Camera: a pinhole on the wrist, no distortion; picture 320 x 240 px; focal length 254.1 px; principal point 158.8 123.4 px. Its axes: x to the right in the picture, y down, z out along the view. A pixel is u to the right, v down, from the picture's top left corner.
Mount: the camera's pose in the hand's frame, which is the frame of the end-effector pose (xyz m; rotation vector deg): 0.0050 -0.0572 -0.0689 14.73 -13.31 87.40
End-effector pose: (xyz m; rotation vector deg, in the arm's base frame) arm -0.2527 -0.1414 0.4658 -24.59 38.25 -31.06
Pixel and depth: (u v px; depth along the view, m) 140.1 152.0 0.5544
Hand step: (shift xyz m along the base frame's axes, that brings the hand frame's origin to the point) 0.1806 -0.0862 0.4827
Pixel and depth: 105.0 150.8 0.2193
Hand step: 0.0180 -0.0954 0.1872
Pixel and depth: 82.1 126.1 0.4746
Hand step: 0.1174 -0.1974 0.4210
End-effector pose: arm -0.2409 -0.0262 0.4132 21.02 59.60 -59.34
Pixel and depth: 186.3 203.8 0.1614
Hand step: -0.0314 -0.0841 0.1002
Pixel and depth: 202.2 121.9 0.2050
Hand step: 0.0004 -0.1427 0.0778
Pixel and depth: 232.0 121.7 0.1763
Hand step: 0.0086 -0.1154 0.0616
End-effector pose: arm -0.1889 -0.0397 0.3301 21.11 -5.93 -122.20
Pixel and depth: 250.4 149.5 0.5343
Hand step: -0.1607 0.0183 0.4758
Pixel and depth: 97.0 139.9 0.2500
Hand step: -0.1935 0.1055 0.1045
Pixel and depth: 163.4 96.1 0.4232
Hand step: -0.2750 0.0331 0.2676
